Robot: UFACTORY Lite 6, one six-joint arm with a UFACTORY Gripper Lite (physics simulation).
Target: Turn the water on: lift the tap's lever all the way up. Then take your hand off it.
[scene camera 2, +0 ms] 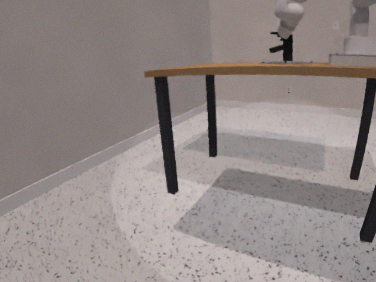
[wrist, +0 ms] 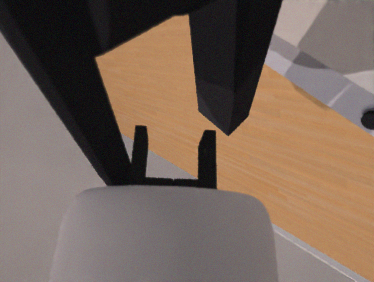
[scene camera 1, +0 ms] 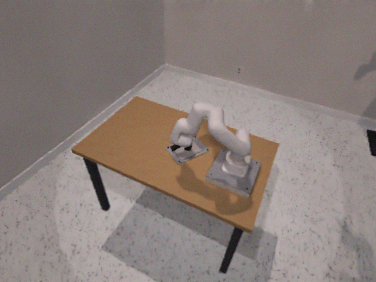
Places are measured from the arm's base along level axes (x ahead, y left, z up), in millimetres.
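Where they show: end effector, tool point: [scene camera 2: 281, 37] [wrist: 173, 158]; arm's base, origin of the base link: [scene camera 2: 356, 54] [scene camera 1: 233, 166].
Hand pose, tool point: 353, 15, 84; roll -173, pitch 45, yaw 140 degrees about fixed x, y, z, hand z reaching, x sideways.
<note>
Each offset is from my tool point to the centre of the thing, as dx, dy, dz. "spot": to the spot under its first point.
The black tap @[spot: -28, -48, -54] [scene camera 2: 287, 48] stands upright on a grey plate @[-29, -72, -125] [scene camera 1: 193, 156] [scene camera 2: 300, 62] [wrist: 345, 97]. Its thin lever @[+5, -26, +20] [scene camera 2: 274, 33] [wrist: 65, 85] juts out above the thicker spout @[+12, -15, -53] [scene camera 2: 276, 49] [wrist: 220, 75]. In scene camera 2 the lever looks near level, and the arm's white end is right at the tap's top. My gripper [wrist: 175, 131] is open with nothing between its fingers. In the wrist view the lever's end passes behind the left finger and the gripper body; whether they touch cannot be told. In scene camera 1 the arm hides most of the tap.
The wooden table [scene camera 1: 120, 135] [scene camera 2: 225, 70] [wrist: 290, 165] carries the tap's plate and, at its right, the arm's grey base plate [scene camera 1: 217, 180]. The spout ends just above the right finger in the wrist view. A grey wall stands beyond the table.
</note>
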